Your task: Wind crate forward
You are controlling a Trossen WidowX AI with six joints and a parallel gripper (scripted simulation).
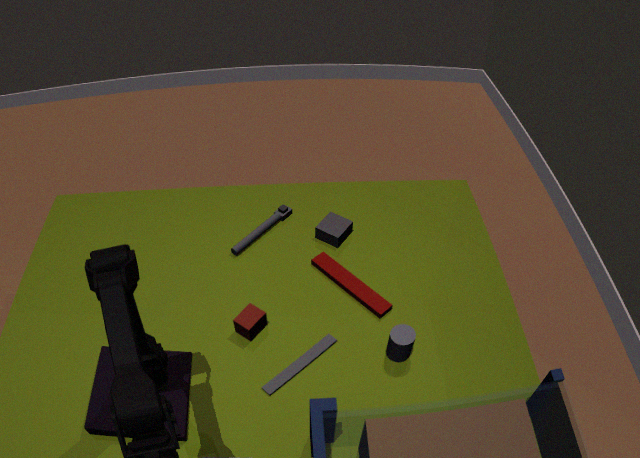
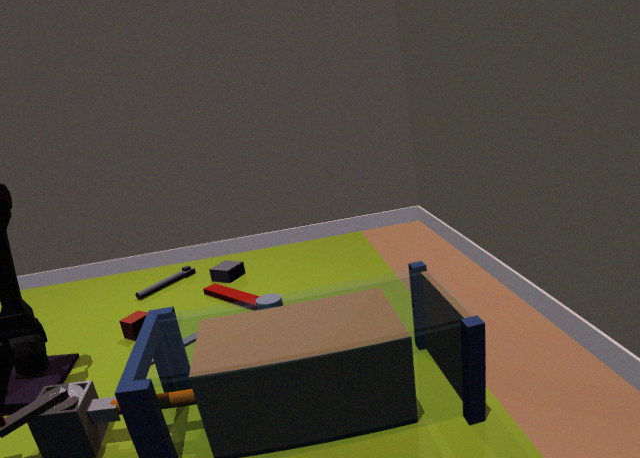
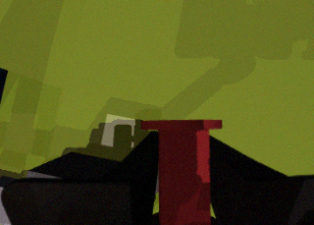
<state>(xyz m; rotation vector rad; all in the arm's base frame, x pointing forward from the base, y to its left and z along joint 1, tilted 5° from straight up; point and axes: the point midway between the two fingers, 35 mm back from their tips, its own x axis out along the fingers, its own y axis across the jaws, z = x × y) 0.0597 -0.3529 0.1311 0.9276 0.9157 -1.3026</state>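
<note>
Right now the winch handle is 4 cm to the left of my gripper tip, 3 cm below it and 3 cm ahead of it. The rest, counted from my gripper tip: red crank grip 2 cm to the left; blue steel frame 23 cm ahead, 6 cm to the left, 2 cm below; grey winch 10 cm below, 8 cm to the left, 6 cm ahead.
</note>
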